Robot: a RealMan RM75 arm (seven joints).
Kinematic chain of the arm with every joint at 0, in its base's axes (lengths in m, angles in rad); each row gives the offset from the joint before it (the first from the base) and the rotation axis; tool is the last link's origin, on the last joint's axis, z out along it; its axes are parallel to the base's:
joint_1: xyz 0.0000 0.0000 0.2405 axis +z
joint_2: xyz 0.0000 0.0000 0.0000 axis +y
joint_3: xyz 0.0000 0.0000 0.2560 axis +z
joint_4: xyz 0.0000 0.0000 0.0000 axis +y
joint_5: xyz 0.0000 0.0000 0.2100 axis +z
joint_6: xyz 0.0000 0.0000 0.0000 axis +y
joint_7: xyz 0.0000 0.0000 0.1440 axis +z
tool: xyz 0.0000 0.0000 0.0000
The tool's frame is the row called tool.
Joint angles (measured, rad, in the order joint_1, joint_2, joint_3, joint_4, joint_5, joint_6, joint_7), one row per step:
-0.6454, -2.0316, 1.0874, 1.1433, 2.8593, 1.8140, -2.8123
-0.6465, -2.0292, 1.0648, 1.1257, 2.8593, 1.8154, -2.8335
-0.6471, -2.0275, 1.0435, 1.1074, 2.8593, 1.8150, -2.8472
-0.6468, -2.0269, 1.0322, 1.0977, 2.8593, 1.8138, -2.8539
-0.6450, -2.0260, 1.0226, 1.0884, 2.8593, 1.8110, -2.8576
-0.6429, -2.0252, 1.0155, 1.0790, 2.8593, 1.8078, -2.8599
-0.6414, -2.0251, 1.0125, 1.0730, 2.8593, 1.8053, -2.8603
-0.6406, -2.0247, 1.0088, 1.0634, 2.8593, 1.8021, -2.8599
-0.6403, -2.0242, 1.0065, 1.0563, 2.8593, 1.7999, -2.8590
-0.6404, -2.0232, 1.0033, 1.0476, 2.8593, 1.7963, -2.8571
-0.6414, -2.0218, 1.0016, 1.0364, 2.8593, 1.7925, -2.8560
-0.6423, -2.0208, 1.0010, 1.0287, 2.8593, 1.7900, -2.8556
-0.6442, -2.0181, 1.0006, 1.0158, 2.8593, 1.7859, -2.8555
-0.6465, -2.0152, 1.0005, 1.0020, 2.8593, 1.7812, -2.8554
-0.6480, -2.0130, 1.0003, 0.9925, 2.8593, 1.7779, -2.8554
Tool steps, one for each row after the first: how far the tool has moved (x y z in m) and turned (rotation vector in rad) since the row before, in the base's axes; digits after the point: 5 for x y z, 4 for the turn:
-0.00356, -0.00113, 0.00092, 0.0185, -0.0115, 0.0407
-0.00359, -0.00126, 0.00031, 0.0135, -0.0120, 0.0340
-0.00205, -0.00076, 0.00000, 0.0073, -0.0066, 0.0176
-0.00248, -0.00090, 0.00000, 0.0061, -0.0055, 0.0146
-0.00245, -0.00101, -0.00030, 0.0037, -0.0043, 0.0125
-0.00149, -0.00071, -0.00050, 0.0008, -0.0023, 0.0063
-0.00182, -0.00081, -0.00081, -0.0006, -0.0031, 0.0076
-0.00125, -0.00053, -0.00056, -0.0011, -0.0020, 0.0047
-0.00147, -0.00036, -0.00049, -0.0006, -0.0023, 0.0043
-0.00150, -0.00037, -0.00080, -0.0024, -0.0016, 0.0052
-0.00093, -0.00022, -0.00058, -0.0019, -0.0007, 0.0035
-0.00156, -0.00019, -0.00059, -0.0028, 0.0000, 0.0057
-0.00158, -0.00010, -0.00064, -0.0029, 0.0002, 0.0055
-0.00115, -0.00007, -0.00034, -0.0017, 0.0003, 0.0040

